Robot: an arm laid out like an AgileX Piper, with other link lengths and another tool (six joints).
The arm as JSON. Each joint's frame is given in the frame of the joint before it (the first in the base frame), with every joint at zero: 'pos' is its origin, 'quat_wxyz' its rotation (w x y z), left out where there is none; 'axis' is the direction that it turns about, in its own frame. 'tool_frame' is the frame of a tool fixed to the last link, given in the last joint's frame.
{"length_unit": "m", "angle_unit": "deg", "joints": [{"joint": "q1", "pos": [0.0, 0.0, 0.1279], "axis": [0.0, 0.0, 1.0]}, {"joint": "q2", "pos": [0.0, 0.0, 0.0], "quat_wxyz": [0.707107, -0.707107, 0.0, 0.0], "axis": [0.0, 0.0, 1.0]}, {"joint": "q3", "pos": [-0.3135, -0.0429, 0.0], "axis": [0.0, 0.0, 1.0]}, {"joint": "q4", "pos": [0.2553, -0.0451, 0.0], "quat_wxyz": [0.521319, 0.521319, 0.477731, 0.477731], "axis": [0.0, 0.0, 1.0]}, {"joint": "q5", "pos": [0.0, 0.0, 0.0], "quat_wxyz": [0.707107, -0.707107, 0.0, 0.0], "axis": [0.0, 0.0, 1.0]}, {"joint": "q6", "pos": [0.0, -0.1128, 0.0], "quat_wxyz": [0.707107, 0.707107, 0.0, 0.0], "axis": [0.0, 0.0, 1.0]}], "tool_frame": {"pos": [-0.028, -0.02, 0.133], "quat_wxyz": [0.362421, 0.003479, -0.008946, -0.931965]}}
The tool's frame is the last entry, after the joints.
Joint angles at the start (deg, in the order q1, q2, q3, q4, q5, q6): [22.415 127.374 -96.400 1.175 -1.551 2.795]
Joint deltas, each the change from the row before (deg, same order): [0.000 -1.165 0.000 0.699 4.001 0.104]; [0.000 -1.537 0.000 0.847 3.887 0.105]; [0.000 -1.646 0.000 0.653 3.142 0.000]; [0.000 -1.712 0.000 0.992 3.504 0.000]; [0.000 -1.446 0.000 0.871 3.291 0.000]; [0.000 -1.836 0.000 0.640 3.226 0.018]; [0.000 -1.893 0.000 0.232 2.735 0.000]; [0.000 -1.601 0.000 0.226 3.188 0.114]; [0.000 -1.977 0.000 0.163 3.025 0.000]
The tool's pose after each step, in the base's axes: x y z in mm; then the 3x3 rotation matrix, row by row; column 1 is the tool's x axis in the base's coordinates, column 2 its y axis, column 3 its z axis. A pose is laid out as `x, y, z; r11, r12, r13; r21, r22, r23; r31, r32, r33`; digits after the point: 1 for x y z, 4 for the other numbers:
650.2, 244.5, 178.5; 0.5683, -0.0358, 0.8221; -0.5602, -0.7486, 0.3547; 0.6027, -0.6621, -0.4454
642.7, 242.0, 181.1; 0.5918, -0.0682, 0.8032; -0.5624, -0.7488, 0.3508; 0.5775, -0.6593, -0.4815
635.7, 239.9, 188.2; 0.6071, -0.0882, 0.7897; -0.5639, -0.7481, 0.3499; 0.5599, -0.6577, -0.5039
627.2, 238.0, 194.4; 0.6252, -0.1132, 0.7722; -0.5677, -0.7449, 0.3504; 0.5355, -0.6575, -0.5300
618.8, 236.4, 198.4; 0.6436, -0.1370, 0.7530; -0.5693, -0.7432, 0.3514; 0.5115, -0.6549, -0.5564
609.6, 234.6, 207.2; 0.6581, -0.1534, 0.7371; -0.5695, -0.7419, 0.3541; 0.4925, -0.6528, -0.5756
600.9, 232.6, 218.5; 0.6677, -0.1606, 0.7269; -0.5667, -0.7429, 0.3564; 0.4827, -0.6499, -0.5871
591.2, 230.4, 224.6; 0.6831, -0.1760, 0.7088; -0.5622, -0.7462, 0.3566; 0.4661, -0.6421, -0.6086
580.8, 227.9, 235.4; 0.6943, -0.1837, 0.6958; -0.5572, -0.7491, 0.3583; 0.4554, -0.6365, -0.6225

